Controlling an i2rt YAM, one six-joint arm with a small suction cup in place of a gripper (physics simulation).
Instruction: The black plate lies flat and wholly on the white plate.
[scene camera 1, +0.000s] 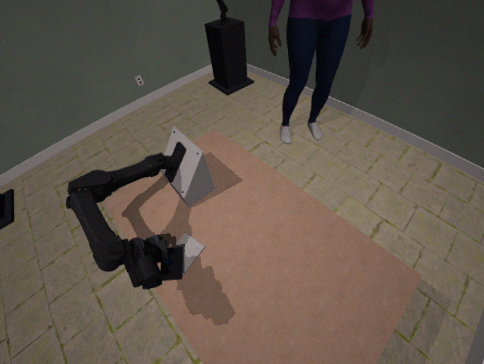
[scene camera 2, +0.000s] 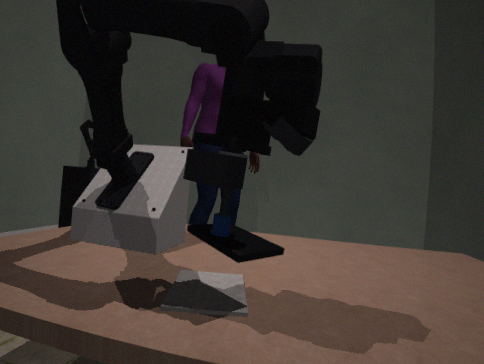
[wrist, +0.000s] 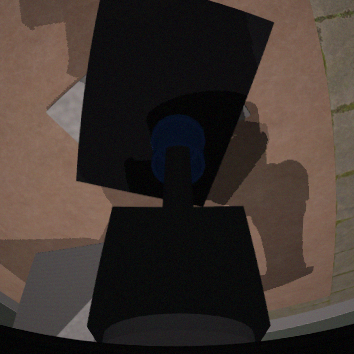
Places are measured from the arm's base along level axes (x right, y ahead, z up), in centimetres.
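Pixels of known places: hand, its tool point: (scene camera 1: 169, 259) (scene camera 2: 219, 240) (wrist: 177, 129); arm's base, origin of its link: (scene camera 1: 175, 162) (scene camera 2: 127, 179).
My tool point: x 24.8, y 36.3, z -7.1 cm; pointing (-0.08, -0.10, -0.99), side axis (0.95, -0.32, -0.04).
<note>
For each thing: its top centre in the pictures, then the offset to it from my tool point. Level surfaces: height alone.
- black plate, centre of its top: (wrist: 158, 115) (scene camera 2: 234, 230) (scene camera 1: 170, 262) dx -0.2, dy +2.0, dz +1.6 cm
- white plate, centre of its top: (wrist: 142, 110) (scene camera 2: 208, 287) (scene camera 1: 183, 253) dx -4.6, dy -2.7, dz -9.1 cm
- brown table top, height of its surface: dz -9.7 cm
The black plate (scene camera 1: 175, 270) (scene camera 2: 260, 247) (wrist: 165, 55) hangs on the blue suction cup of my gripper (scene camera 2: 221, 225) (wrist: 178, 145). It is in the air above the table, slightly tilted in the scene camera 2 view. The white plate (scene camera 1: 194, 248) (scene camera 2: 205, 296) (wrist: 68, 111) lies flat on the table, below the black plate and apart from it. In the wrist view a corner of the white plate sticks out at the left and a small bit at the right; the black plate hides the rest and is turned relative to it. Shadows fall across the white plate.
The arm's base stands on a white sloped block (scene camera 1: 204, 181) (scene camera 2: 170, 227) (wrist: 60, 282) on the brown table top (scene camera 1: 300, 260) (scene camera 2: 350, 270). A person (scene camera 1: 317, 60) and a black pedestal (scene camera 1: 227, 55) stand beyond the table.
</note>
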